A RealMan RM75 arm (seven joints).
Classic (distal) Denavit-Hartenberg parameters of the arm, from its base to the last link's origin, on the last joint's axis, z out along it. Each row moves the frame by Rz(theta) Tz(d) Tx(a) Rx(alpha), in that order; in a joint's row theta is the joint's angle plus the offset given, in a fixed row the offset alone. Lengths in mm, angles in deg.
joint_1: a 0; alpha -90; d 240.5; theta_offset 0
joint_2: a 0; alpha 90; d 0; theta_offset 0
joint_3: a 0; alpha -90; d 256; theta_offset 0
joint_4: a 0; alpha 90; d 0; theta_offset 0
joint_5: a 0; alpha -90; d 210; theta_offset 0
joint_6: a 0; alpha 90; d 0; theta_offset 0
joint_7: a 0; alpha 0; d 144; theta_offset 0
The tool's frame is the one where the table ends.
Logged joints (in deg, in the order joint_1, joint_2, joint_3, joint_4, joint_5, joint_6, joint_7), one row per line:
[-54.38, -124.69, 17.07, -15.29, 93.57, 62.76, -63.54]
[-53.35, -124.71, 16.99, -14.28, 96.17, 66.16, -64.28]
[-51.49, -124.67, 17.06, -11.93, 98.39, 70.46, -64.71]
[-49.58, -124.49, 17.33, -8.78, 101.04, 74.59, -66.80]
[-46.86, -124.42, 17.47, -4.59, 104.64, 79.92, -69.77]
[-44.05, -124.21, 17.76, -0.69, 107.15, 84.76, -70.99]
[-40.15, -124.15, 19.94, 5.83, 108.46, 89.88, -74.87]
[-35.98, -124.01, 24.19, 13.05, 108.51, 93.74, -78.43]
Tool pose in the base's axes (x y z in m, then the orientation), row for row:
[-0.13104, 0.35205, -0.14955, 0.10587, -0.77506, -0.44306, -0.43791]
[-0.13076, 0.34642, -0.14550, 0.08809, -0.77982, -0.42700, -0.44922]
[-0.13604, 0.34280, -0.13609, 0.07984, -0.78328, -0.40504, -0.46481]
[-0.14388, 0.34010, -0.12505, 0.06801, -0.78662, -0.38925, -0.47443]
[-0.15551, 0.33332, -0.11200, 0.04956, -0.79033, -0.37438, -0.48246]
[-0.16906, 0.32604, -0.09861, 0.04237, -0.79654, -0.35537, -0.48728]
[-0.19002, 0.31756, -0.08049, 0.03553, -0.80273, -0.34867, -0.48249]
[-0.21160, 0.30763, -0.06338, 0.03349, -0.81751, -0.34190, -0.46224]
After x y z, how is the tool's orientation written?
As a quaternion, w x y z.
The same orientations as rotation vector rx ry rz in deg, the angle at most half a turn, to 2 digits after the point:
[-130.83, -74.79, -73.92]
[-133.00, -72.83, -76.62]
[-134.24, -69.42, -79.66]
[-135.77, -67.18, -81.89]
[-137.94, -65.34, -84.20]
[-139.63, -62.30, -85.42]
[-141.31, -61.38, -84.94]
[-144.09, -60.26, -81.47]

